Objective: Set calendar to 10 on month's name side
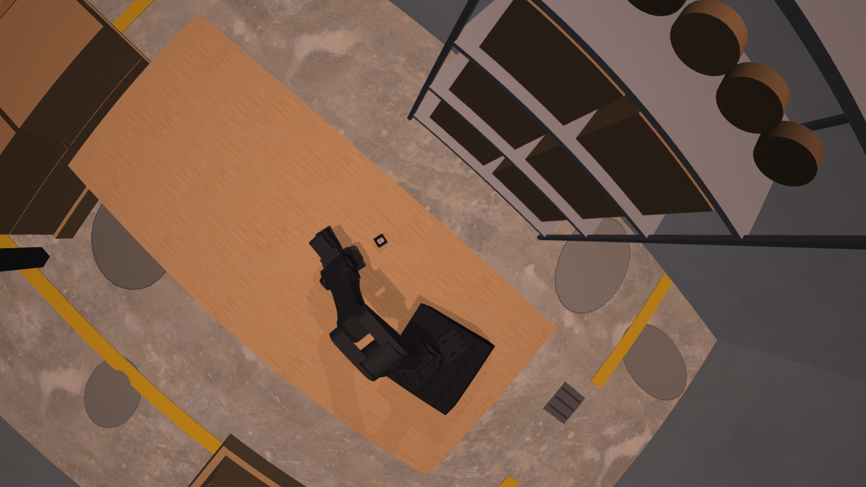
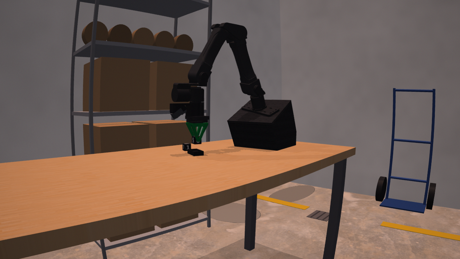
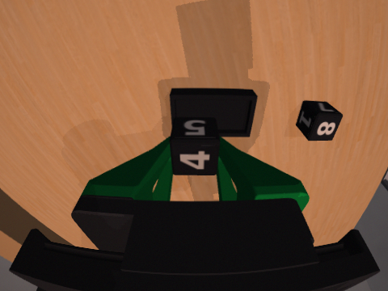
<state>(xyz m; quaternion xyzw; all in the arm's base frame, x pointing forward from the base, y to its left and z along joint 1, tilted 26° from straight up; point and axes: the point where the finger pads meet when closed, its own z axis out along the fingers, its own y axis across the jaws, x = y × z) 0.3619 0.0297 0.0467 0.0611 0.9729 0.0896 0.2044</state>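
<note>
The black tray lies 5 cm below my hand and 2 cm to the right of it.
</note>
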